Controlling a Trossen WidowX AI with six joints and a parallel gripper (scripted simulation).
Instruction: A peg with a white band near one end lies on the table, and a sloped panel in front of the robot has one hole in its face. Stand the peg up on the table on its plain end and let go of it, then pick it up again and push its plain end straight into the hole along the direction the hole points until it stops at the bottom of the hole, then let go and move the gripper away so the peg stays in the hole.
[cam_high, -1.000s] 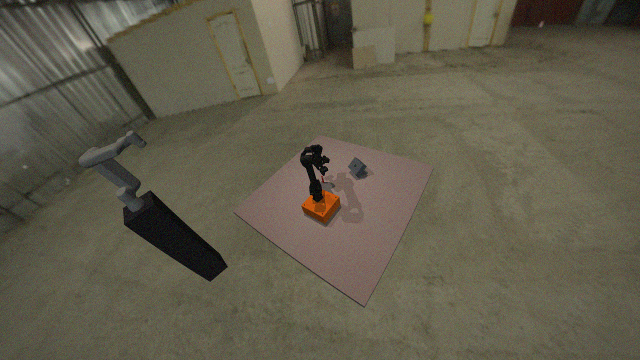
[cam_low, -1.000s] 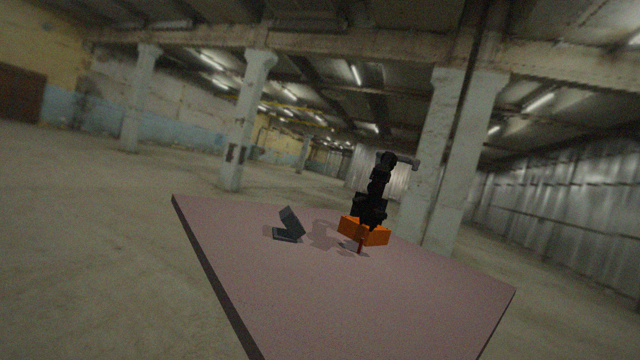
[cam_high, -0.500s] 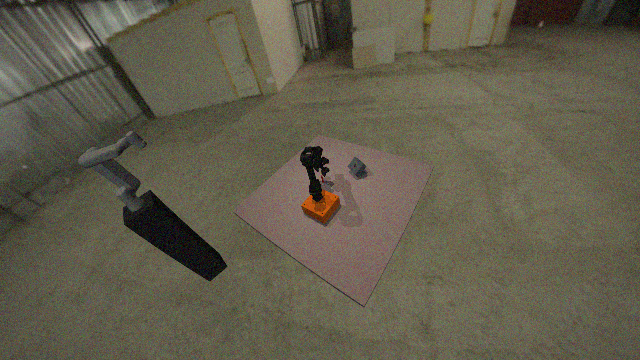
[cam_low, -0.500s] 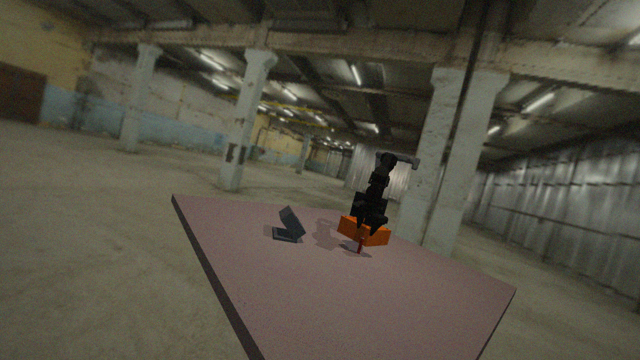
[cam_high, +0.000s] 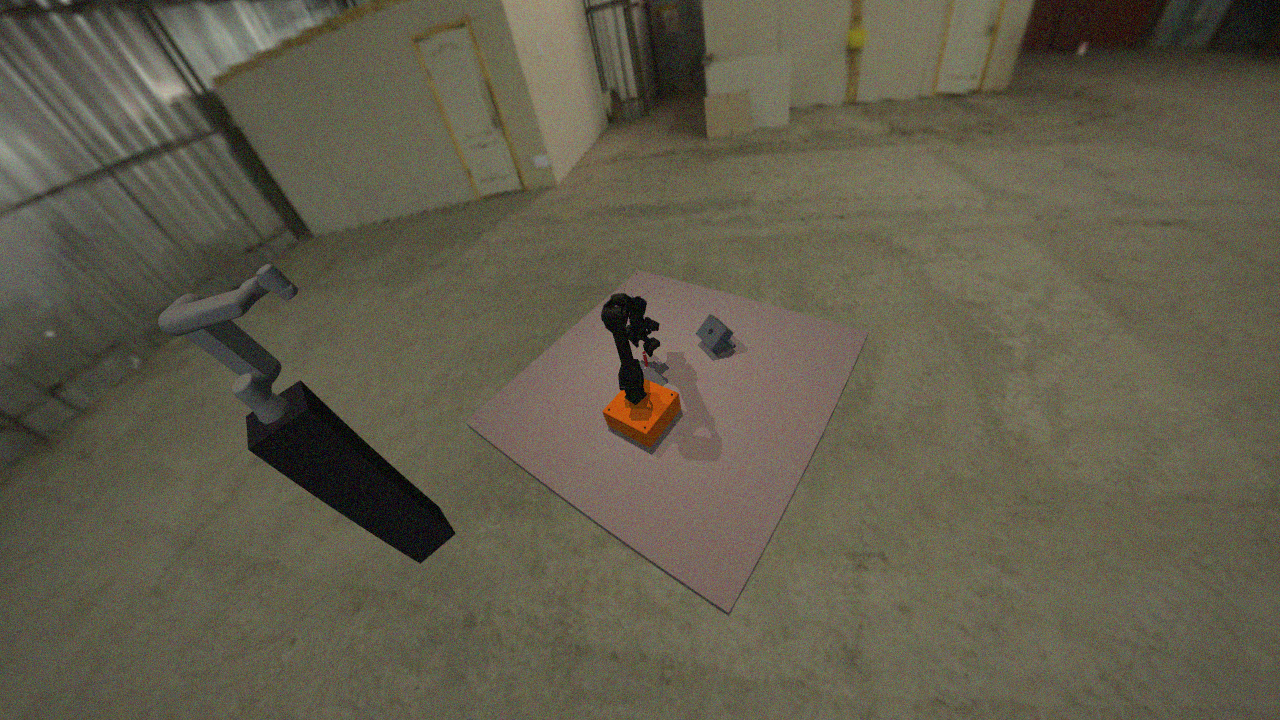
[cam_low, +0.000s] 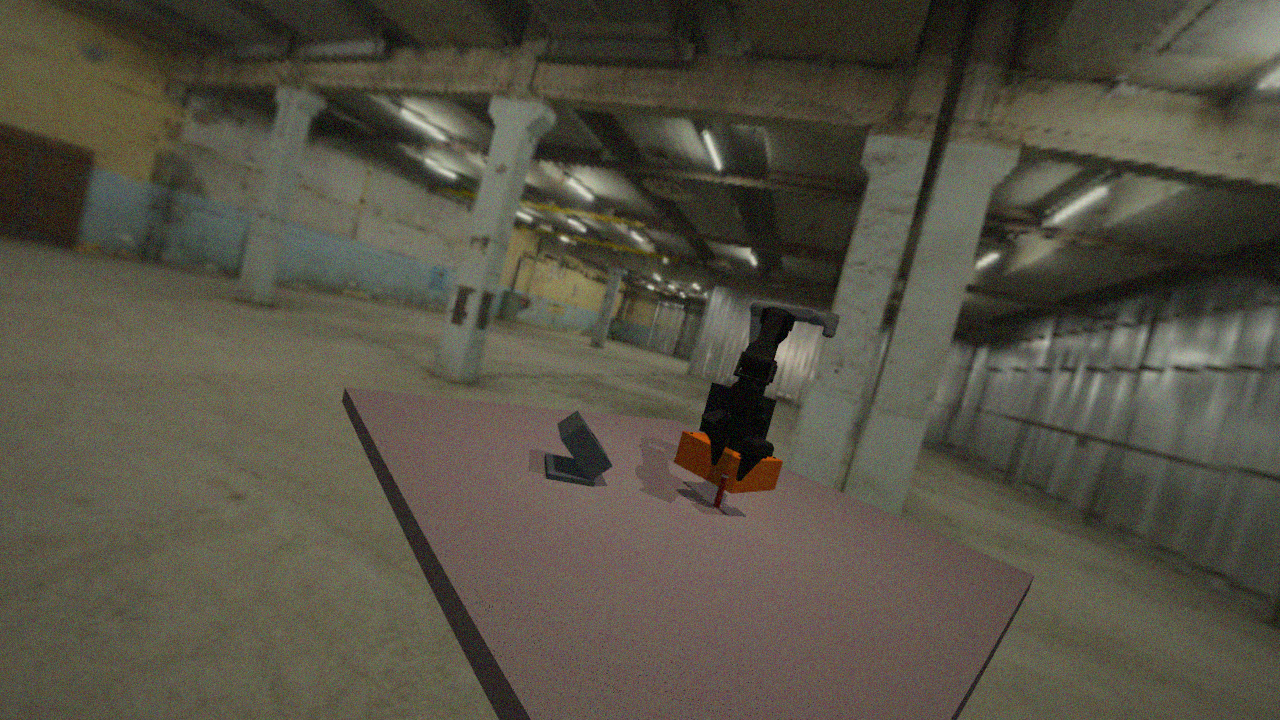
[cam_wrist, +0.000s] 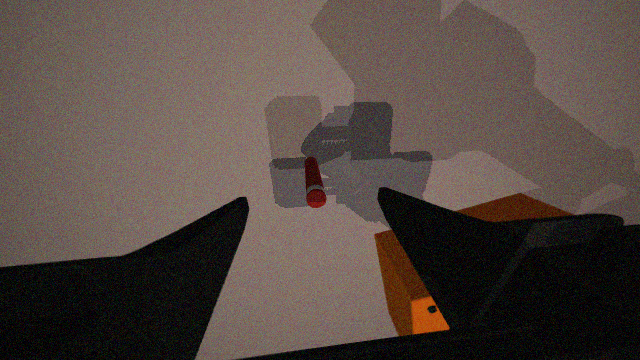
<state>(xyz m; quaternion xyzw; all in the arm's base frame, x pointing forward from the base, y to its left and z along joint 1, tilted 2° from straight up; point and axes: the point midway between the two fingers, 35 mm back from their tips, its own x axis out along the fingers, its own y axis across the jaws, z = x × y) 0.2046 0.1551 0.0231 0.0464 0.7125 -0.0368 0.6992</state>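
The red peg is 20 mm below my gripper tip. Also, from my gripper tip: flat foot (290 mm ahead, 170 mm to the right, 80 mm below); grey sloped panel (270 mm ahead, 170 mm to the right, 10 mm below).
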